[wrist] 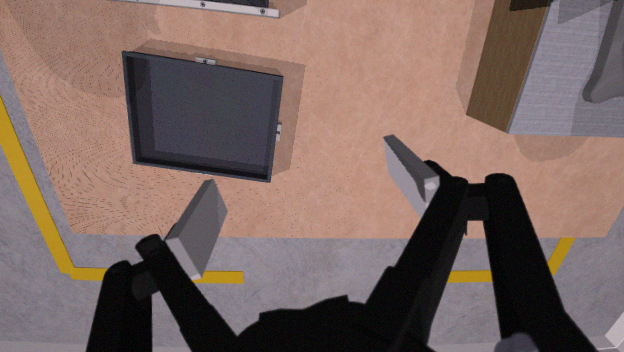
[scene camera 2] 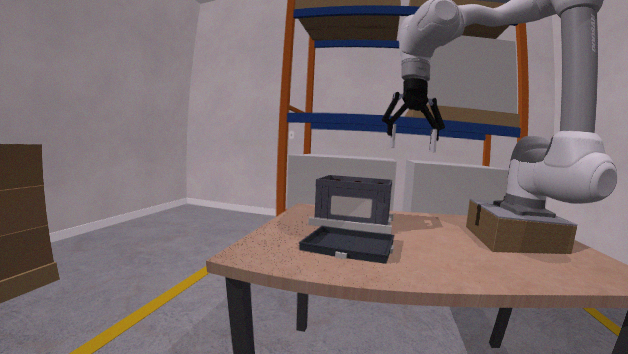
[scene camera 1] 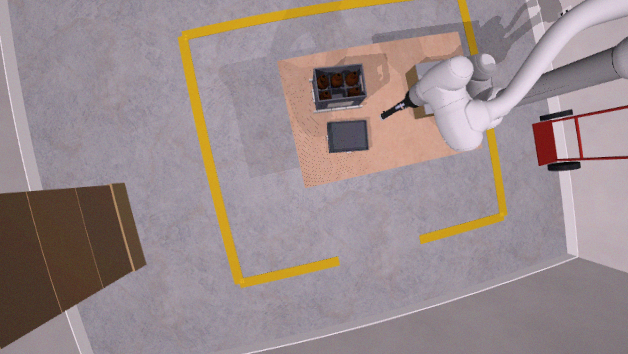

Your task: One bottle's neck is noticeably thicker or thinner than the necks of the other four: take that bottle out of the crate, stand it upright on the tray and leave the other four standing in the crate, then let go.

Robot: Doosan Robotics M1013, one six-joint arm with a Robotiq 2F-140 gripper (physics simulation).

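Frame: origin at the arm's base, x ahead, y left, z up, level; millimetres.
Seen in the pictures: gripper, fingertip midpoint: (wrist: 301, 175) (scene camera 2: 412, 150); arm's base at its link origin: (scene camera 2: 522, 210).
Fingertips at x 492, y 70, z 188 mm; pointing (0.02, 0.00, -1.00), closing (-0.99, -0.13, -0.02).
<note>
Offsets run from my fingertips to a thing's top centre. "spot": to the spot under its first point. Level surfaces: height alone.
The dark grey crate @(266 mm right, 148 mm ahead, 125 mm down) (scene camera 1: 321, 106) (scene camera 2: 323, 201) stands on the table. Five brown bottles stand in it in scene camera 1: three in the back row @(spot: 314 mm right, 228 mm ahead, 159 mm down) (scene camera 1: 323, 81) (scene camera 1: 337, 79) (scene camera 1: 352, 78) and two in the front row @(spot: 234 mm right, 248 mm ahead, 137 mm down) (scene camera 1: 325, 94) (scene camera 1: 354, 92), with the front middle compartment empty. Their necks are too small there to compare. The dark, shallow tray @(spot: 13 mm left, 165 mm ahead, 296 mm down) (scene camera 1: 348, 136) (scene camera 2: 350, 241) (wrist: 210, 115) lies empty in front of the crate. My gripper (scene camera 1: 384, 116) (scene camera 2: 413, 142) (wrist: 301, 175) is open and empty, pointing down high above the table, right of the crate and tray.
Light rails @(spot: 162 mm right, 165 mm ahead, 274 mm down) (scene camera 1: 339, 110) (scene camera 2: 350, 226) (wrist: 202, 4) run along the crate's base, between crate and tray. The arm's base stands on a cardboard box (scene camera 2: 530, 236) (wrist: 502, 70) at the table's right. A tall rack (scene camera 2: 285, 110) stands behind the table @(300 mm down) (scene camera 1: 395, 145) (scene camera 2: 430, 265) (wrist: 340, 100).
</note>
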